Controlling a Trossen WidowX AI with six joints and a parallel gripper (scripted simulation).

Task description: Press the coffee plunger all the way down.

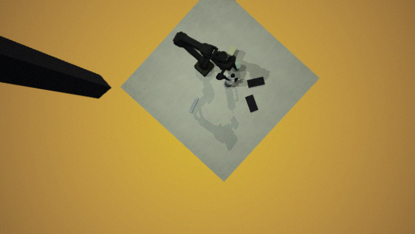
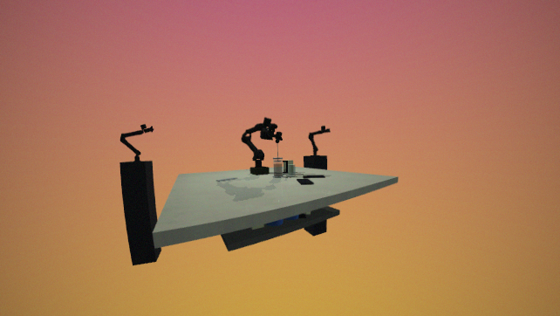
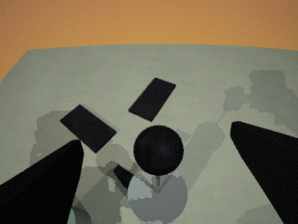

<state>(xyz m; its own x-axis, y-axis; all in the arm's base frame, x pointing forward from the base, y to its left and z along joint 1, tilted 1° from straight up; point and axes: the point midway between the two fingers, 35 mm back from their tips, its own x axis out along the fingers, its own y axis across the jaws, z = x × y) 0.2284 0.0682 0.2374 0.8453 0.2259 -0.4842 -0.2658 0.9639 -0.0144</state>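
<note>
Now: the coffee press 140 mm below my gripper tip and 10 mm to the left of it. Round my gripper tip: thin light strip: 370 mm to the right, 270 mm below, 60 mm behind.
</note>
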